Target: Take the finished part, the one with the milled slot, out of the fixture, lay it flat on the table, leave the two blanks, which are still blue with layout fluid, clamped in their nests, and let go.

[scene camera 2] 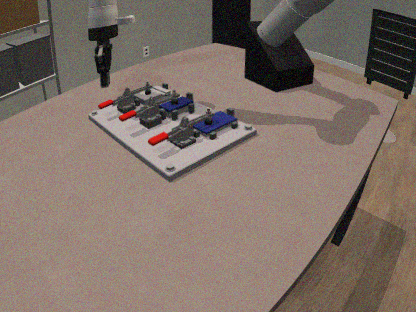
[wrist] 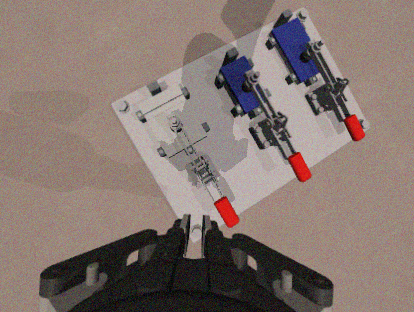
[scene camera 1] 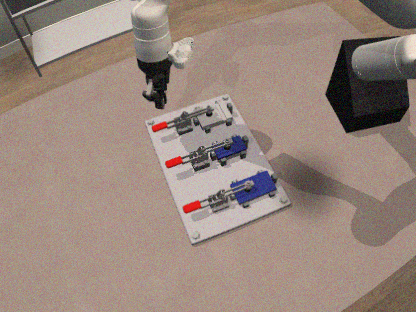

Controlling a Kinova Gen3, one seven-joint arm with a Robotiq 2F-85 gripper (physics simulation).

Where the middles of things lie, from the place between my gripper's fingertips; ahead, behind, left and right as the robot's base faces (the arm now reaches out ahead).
My hand is 120 mm past the finished part point(wrist: 155, 109), 30 mm to the right of it and 60 mm above it. Also, from my hand: fixture plate point(scene camera 1: 186, 186): 80 mm behind, 140 mm to the left, 80 mm below.
